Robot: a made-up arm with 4 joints.
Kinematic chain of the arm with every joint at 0, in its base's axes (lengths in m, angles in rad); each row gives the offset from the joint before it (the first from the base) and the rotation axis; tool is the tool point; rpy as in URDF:
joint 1: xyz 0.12 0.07 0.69 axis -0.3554 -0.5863 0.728
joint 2: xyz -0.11 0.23 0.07 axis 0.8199 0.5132 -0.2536
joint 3: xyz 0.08 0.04 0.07 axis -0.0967 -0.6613 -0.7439
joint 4: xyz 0.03 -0.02 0 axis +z
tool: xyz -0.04 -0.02 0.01 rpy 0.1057 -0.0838 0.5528
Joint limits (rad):
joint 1: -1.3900..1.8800
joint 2: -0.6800..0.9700
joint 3: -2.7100..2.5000
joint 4: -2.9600..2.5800
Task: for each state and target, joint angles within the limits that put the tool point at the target. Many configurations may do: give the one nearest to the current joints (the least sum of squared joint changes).
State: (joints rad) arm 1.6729 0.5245 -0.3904 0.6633
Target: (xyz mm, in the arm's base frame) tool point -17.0 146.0 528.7
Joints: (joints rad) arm 1.7589 0.8945 -1.1316 1.2515
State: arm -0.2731 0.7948 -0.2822 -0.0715
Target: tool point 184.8 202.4 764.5
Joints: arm -0.5179 0.9700 -0.0335 0.7057
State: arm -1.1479 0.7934 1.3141 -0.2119
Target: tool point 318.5 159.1 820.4
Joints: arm -1.1629 0.6619 1.2272 -0.1242
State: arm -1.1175 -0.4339 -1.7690 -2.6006
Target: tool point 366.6 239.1 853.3
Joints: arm -0.9922 0.1517 -1.7809 -2.4418
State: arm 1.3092 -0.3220 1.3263 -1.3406
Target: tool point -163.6 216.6 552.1
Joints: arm 1.1705 -0.6800 1.9033 -0.7601
